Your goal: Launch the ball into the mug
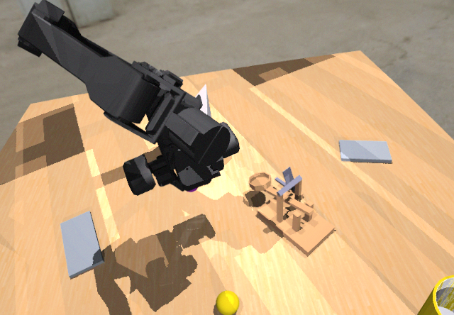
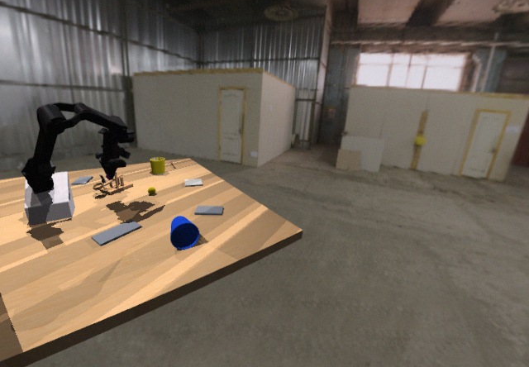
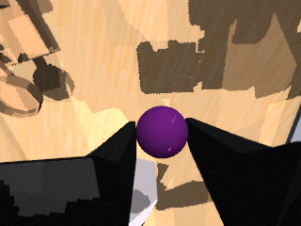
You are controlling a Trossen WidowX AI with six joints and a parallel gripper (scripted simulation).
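Right now the wooden catapult is 180 mm to the left of my gripper tip and 80 mm below it. Also, from my gripper tip: yellow ball (180 mm ahead, 20 mm to the left, 110 mm below); then purple ball (10 mm above); then yellow mug (310 mm ahead, 340 mm to the left, 100 mm below).
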